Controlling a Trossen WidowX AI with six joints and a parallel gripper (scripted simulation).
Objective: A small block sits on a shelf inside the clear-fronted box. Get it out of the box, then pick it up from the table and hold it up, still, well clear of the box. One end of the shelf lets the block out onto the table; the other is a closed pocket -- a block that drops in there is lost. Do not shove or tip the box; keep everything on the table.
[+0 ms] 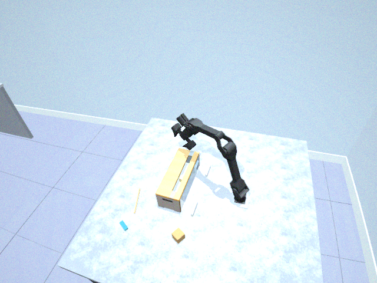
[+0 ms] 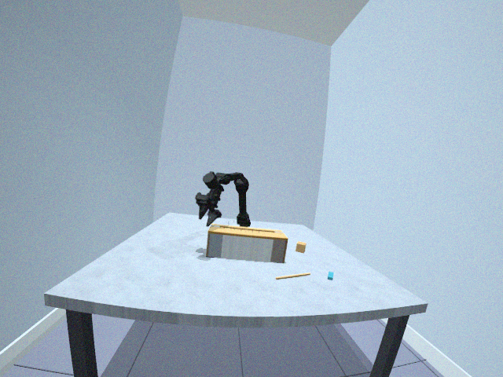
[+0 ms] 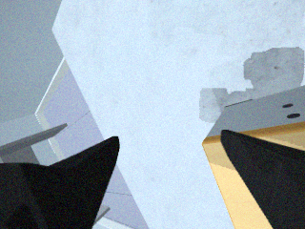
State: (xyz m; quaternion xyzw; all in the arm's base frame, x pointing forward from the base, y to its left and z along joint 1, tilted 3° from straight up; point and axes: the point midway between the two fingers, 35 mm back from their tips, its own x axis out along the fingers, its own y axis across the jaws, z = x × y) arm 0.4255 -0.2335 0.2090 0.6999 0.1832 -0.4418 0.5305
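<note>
Now: gripper tip 22 cm to the right of the box, 10 cm past it and 10 cm above it. Round my gripper tip: tan block 24 cm to the left, 9 cm behind, 8 cm below; thin yellow stick 41 cm to the left, 16 cm below, 15 cm ahead.
</note>
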